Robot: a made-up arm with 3 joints. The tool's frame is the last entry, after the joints.
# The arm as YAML. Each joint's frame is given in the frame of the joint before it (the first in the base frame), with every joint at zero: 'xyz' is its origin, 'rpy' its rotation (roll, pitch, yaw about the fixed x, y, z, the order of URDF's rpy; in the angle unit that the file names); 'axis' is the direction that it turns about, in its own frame. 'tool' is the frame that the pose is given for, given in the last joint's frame.
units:
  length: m
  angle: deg
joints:
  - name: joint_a
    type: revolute
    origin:
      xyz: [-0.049, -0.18, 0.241]
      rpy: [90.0, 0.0, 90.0]
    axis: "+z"
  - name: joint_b
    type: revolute
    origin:
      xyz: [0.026, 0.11, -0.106]
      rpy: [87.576, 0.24, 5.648]
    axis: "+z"
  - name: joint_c
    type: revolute
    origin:
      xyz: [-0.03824, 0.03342, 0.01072]
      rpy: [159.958, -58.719, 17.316]
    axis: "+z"
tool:
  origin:
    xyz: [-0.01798, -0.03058, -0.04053]
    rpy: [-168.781, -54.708, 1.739]
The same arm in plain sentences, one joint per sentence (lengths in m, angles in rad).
The arm has three revolute joints in a row. What follows holds with every joint at zero, and every direction is one of the base frame's. The first joint is mounted 0.0490 m along -x and 0.1800 m along -y and 0.2410 m along +z from the base frame's origin and rotates about +x. The second joint is mounted 0.1060 m along -x and 0.0260 m along +y and 0.1100 m along +z from the first joint and rotates about the direction (0.042302, 0.098504, -0.994237). The third joint is mounted 0.0340 m along +x and 0.0370 m along -y and 0.0130 m along -z from the second joint and rotates about the direction (-0.112402, 0.816214, 0.56671). The tool frame, which is the frame that the pose is given for, is mounted 0.0310 m along +x and 0.0440 m along -y and 0.0020 m along -z from the third joint; its axes are the base frame's turned by roll -3.1416, pitch 0.0000 and yaw 1.5708 rad (as in URDF: about the fixed x, then y, then z).
